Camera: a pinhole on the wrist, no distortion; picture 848 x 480 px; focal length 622.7 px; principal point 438.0 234.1 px. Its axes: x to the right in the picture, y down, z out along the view. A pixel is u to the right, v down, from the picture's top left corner.
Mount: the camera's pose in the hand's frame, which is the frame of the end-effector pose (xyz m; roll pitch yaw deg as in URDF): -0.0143 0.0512 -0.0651 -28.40 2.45 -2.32
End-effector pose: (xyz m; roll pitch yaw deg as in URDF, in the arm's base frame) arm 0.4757 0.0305 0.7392 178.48 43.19 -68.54
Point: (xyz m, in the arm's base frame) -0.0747 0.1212 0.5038
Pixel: 365.0 399.3
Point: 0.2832 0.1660 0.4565
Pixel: 507.3 25.9
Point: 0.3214 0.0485 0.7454
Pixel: 205.5 321.7
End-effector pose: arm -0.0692 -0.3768 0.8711 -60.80 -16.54 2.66
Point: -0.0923 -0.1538 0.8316
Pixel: 381.7 139.8
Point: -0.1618 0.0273 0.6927
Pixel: 246.0 346.9
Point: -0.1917 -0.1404 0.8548
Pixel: 180.6 25.7
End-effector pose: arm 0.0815 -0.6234 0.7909 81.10 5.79 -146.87
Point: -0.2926 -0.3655 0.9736
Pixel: 615.8 21.6
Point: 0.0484 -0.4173 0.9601
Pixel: 207.7 86.0
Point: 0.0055 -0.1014 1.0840
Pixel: 143.8 62.3
